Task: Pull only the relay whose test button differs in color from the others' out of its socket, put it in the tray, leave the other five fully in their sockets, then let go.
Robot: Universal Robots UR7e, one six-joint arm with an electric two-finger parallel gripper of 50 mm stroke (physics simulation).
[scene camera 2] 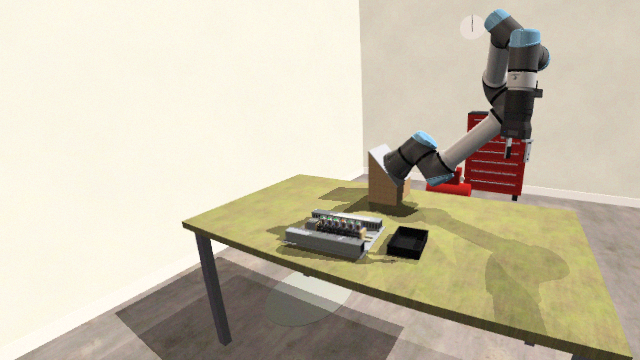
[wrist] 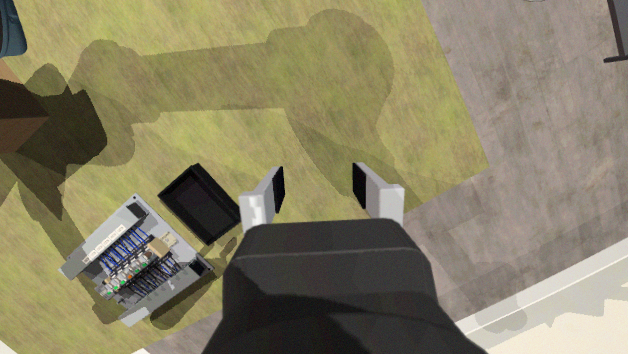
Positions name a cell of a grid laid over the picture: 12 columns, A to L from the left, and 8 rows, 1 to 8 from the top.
Scene:
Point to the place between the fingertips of my gripper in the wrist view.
G5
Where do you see a relay panel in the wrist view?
At C6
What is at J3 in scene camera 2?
My gripper.

